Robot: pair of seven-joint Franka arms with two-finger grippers.
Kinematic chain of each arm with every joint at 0, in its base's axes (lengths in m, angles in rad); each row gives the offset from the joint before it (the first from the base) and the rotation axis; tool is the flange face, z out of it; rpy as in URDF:
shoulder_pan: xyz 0 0 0.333 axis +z
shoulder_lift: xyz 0 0 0 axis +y
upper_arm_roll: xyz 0 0 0.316 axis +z
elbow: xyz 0.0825 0 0 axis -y
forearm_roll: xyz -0.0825 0 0.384 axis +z
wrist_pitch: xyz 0 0 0 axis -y
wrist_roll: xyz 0.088 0 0 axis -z
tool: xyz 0 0 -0.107 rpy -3.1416 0 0
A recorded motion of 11 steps. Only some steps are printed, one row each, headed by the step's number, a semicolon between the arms.
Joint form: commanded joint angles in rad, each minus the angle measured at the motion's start. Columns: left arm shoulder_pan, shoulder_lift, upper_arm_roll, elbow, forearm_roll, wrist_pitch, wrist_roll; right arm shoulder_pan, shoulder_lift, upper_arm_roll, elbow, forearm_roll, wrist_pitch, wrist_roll.
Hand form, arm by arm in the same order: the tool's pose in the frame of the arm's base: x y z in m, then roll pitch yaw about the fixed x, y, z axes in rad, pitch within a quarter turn. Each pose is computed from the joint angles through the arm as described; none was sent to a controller.
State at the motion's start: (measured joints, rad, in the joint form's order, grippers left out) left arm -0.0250 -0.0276 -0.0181 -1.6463 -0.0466 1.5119 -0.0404; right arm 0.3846 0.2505 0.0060 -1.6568 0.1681 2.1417 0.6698
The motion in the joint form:
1: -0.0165 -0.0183 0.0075 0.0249 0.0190 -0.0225 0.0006; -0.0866 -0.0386 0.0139 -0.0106 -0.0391 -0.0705 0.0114
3: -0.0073 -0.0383 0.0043 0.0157 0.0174 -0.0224 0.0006; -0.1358 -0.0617 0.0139 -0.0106 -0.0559 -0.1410 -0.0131
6: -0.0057 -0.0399 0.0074 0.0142 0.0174 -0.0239 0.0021; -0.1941 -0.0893 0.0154 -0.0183 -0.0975 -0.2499 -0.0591
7: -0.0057 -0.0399 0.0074 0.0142 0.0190 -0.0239 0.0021; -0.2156 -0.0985 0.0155 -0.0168 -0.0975 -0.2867 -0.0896
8: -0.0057 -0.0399 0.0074 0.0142 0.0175 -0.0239 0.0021; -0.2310 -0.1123 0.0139 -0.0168 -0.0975 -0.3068 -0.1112
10: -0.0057 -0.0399 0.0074 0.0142 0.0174 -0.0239 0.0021; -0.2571 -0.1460 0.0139 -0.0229 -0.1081 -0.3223 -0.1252
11: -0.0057 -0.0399 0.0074 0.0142 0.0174 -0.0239 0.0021; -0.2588 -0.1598 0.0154 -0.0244 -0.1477 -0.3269 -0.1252
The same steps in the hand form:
1: 0.5299 -0.0309 0.6190 3.1178 0.0871 -0.0144; 0.6109 0.2070 0.4988 -2.9234 -0.0653 -0.4224
3: 0.5240 -0.0277 0.6253 3.1162 0.0762 -0.0085; 0.6103 0.1742 0.5062 -2.9662 -0.0441 -0.4319
6: 0.5234 -0.0252 0.6253 3.1160 0.0776 -0.0053; 0.6034 0.1343 0.5088 -3.0516 -0.0038 -0.4198
7: 0.5234 -0.0250 0.6253 3.1176 0.0775 -0.0052; 0.6010 0.1207 0.5118 -3.0660 0.0152 -0.4082
8: 0.5234 -0.0252 0.6253 3.1161 0.0776 -0.0053; 0.5983 0.1100 0.5184 -3.0692 0.0187 -0.4023
10: 0.5234 -0.0252 0.6253 3.1160 0.0776 -0.0053; 0.5924 0.0924 0.5343 -3.0716 0.0017 -0.4110
11: 0.5234 -0.0252 0.6253 3.1160 0.0776 -0.0053; 0.5894 0.0886 0.5413 -3.1006 -0.0253 -0.4026

